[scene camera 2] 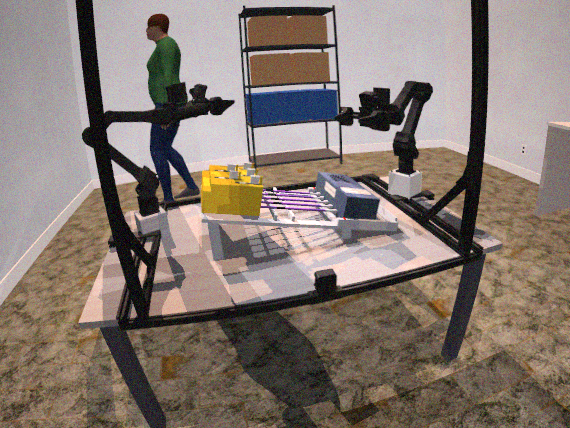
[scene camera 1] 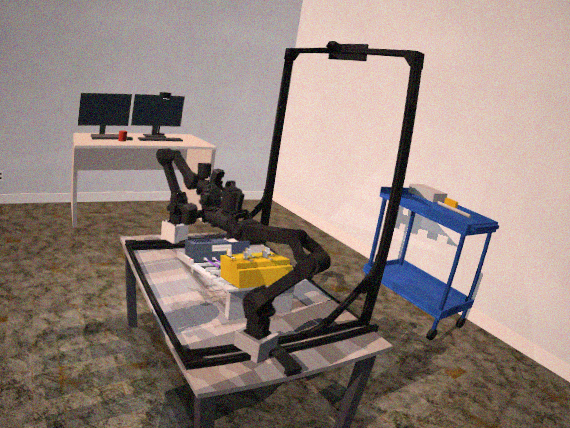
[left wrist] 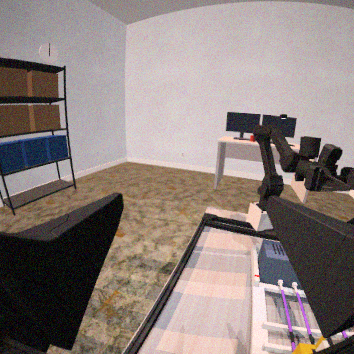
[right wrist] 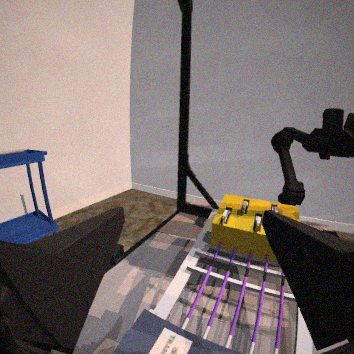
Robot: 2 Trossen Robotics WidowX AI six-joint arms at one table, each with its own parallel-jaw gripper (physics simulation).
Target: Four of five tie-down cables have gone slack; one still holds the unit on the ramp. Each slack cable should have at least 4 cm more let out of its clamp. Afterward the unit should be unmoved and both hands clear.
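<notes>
The dark blue unit [scene camera 1: 198, 251] [scene camera 2: 361, 206] [left wrist: 271, 265] [right wrist: 143, 334] rests on the white ramp [scene camera 2: 300, 223] [right wrist: 172, 295]. Several purple cables [scene camera 2: 295, 206] [left wrist: 286, 311] [right wrist: 242, 290] run side by side from it to the yellow clamp block [scene camera 1: 246, 276] [scene camera 2: 232, 200] [right wrist: 240, 241] at the ramp's high end. Silver levers [right wrist: 258, 222] [scene camera 2: 255, 179] stand on the block. Which cables are slack cannot be told. My left gripper [scene camera 2: 230, 103] [left wrist: 197, 201] is open and empty, high above the block. My right gripper [scene camera 2: 342, 116] [right wrist: 194, 216] is open and empty, high above the unit. Neither touches unit, block or cables.
A black frame [scene camera 1: 406, 145] [scene camera 2: 479, 125] rises at the table's edge. A small black box [scene camera 2: 325, 281] sits on its near rail. A blue cart [scene camera 1: 442, 212], a shelf rack [scene camera 2: 287, 85], a desk [scene camera 1: 142, 143] and a person in green [scene camera 2: 165, 67] stand away from the table.
</notes>
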